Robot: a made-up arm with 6 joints.
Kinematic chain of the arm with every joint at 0, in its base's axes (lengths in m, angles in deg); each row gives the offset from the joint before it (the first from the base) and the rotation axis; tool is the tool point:
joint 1: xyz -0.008 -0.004 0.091 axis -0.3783 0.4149 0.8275
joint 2: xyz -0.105 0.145 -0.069 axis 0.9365 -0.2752 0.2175
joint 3: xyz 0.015 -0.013 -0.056 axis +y
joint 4: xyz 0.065 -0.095 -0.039 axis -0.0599 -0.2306 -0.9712
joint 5: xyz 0 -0.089 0.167 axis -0.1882 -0.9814 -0.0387
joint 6: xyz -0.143 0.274 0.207 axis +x
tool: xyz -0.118 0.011 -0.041
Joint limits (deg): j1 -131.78..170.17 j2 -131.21..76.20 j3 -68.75..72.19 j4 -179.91..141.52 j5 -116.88..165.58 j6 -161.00..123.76
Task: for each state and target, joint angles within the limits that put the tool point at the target. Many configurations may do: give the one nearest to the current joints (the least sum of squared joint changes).
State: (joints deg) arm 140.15 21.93 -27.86 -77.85 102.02 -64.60
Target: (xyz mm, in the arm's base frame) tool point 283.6 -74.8 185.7
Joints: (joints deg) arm 148.31 -8.56 -12.47 -73.27 69.64 -65.90
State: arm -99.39 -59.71 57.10 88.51 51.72 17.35
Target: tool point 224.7 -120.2 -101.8
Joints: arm -106.94 -64.93 7.52 88.79 56.34 5.14
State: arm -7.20 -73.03 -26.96 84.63 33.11 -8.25
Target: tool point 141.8 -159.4 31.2
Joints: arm -19.74 -91.81 -7.77 120.22 65.63 -2.64
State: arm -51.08 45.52 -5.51 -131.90 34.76 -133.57
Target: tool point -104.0 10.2 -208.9
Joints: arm -84.77 22.88 -3.40 -100.72 50.95 -121.40
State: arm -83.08 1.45 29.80 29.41 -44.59 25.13
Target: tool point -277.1 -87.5 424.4
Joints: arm -131.78 -13.28 0.49 33.68 -71.08 48.68
